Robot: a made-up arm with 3 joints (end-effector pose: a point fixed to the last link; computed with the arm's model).
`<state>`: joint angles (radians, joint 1 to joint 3).
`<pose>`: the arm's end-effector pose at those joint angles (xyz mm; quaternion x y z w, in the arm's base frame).
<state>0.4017 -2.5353 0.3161</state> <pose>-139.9 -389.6 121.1 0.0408 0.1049 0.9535 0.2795</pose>
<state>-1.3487 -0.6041 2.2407</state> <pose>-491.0 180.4 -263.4 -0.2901 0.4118 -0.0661 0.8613</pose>
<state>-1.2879 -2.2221 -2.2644</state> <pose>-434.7 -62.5 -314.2 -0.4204 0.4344 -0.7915 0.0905</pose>
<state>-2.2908 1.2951 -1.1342</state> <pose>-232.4 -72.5 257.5 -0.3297 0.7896 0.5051 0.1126</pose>
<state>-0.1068 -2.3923 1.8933</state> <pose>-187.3 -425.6 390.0 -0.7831 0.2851 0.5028 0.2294</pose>
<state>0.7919 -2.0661 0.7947</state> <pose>-135.2 -389.5 320.3 -0.0012 0.3650 0.8589 0.3593</pose>
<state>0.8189 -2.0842 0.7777</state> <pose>-126.9 -391.1 317.1 0.0178 0.3612 0.8633 0.3520</pose>
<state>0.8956 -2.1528 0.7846</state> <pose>-89.0 -403.7 305.8 0.0488 0.3534 0.8789 0.3167</pose>
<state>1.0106 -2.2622 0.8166</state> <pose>-30.1 -421.9 278.7 0.0876 0.3370 0.9006 0.2600</pose>
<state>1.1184 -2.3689 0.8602</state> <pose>23.0 -435.1 241.6 0.1193 0.3149 0.9186 0.2070</pose>
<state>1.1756 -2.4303 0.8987</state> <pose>52.4 -441.0 216.3 0.1294 0.2998 0.9285 0.1771</pose>
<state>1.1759 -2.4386 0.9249</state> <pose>60.2 -442.9 213.5 0.1175 0.2987 0.9315 0.1712</pose>
